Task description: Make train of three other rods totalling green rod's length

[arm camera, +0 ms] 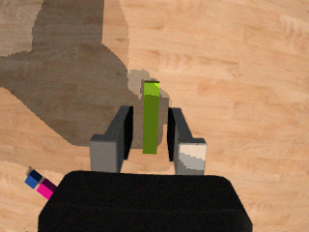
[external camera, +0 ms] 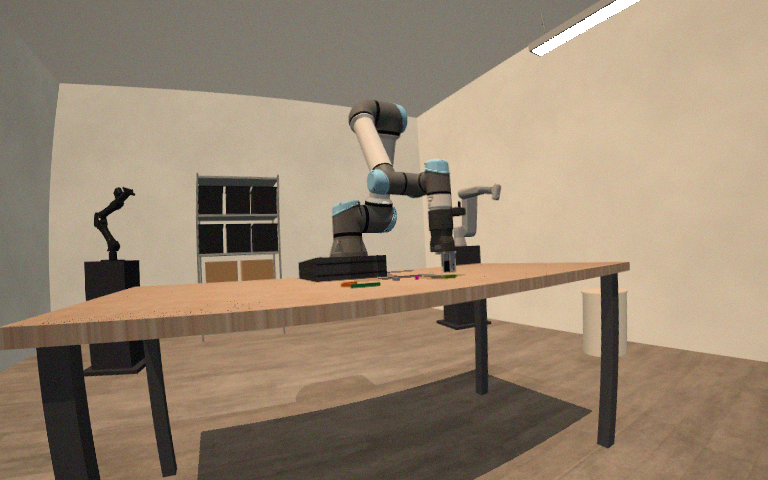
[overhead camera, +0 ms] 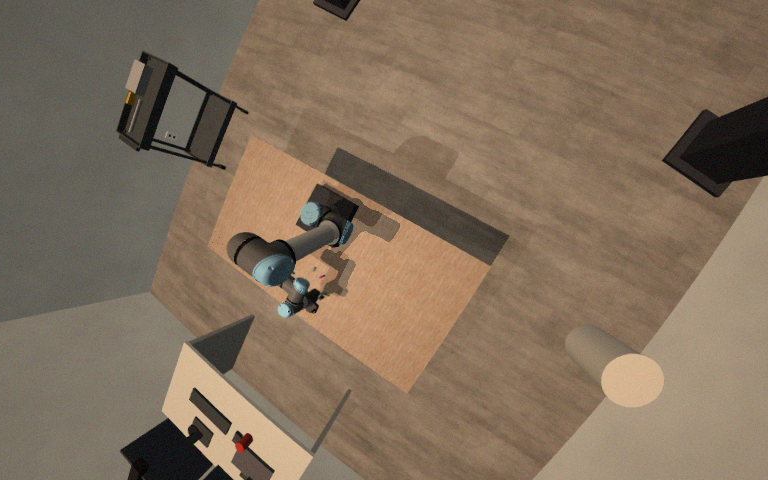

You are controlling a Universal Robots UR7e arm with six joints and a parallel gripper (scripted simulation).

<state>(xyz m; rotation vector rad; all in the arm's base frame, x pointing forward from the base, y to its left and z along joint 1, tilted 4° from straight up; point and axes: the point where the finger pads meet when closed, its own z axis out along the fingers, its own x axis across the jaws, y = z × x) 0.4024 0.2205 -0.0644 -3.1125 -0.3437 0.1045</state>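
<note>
My hand is 3 cm above the lime rod. The rest, counted from my hand: magenta rod 7 cm behind, 8 cm to the right, 3 cm below; then small blue rod 8 cm behind, 8 cm to the right, 3 cm below; then grey rod 7 cm behind, 15 cm to the right, 3 cm below.
</note>
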